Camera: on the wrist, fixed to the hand. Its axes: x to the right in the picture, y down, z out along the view.
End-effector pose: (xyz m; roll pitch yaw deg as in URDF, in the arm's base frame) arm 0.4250 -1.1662 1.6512 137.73 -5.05 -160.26
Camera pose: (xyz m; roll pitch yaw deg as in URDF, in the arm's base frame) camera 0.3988 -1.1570 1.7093 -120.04 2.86 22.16
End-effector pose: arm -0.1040 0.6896 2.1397 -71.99 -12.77 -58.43
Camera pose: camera -0.0944 0.6502 2.0897 89.25 15.86 120.51
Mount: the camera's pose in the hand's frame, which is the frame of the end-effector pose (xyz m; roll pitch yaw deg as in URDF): 0.0266 0.0506 -0.0296 17.52 -0.01 176.74
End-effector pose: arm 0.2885 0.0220 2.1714 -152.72 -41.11 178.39
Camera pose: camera 0.2722 0.0810 2.1912 172.86 42.55 2.32
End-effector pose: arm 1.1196 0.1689 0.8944 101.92 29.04 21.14
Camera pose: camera 1.1598 0.2043 0.9301 -84.81 -32.23 -158.05
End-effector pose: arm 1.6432 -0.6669 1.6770 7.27 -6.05 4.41
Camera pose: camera 1.6678 -0.6109 1.6570 9.92 5.62 -178.84
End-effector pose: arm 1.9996 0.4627 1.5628 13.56 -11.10 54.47
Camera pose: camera 1.9710 0.5192 1.5513 3.36 10.31 -128.75
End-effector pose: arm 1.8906 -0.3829 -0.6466 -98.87 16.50 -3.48
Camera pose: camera 1.9009 -0.4206 -0.6977 116.26 -13.28 177.03
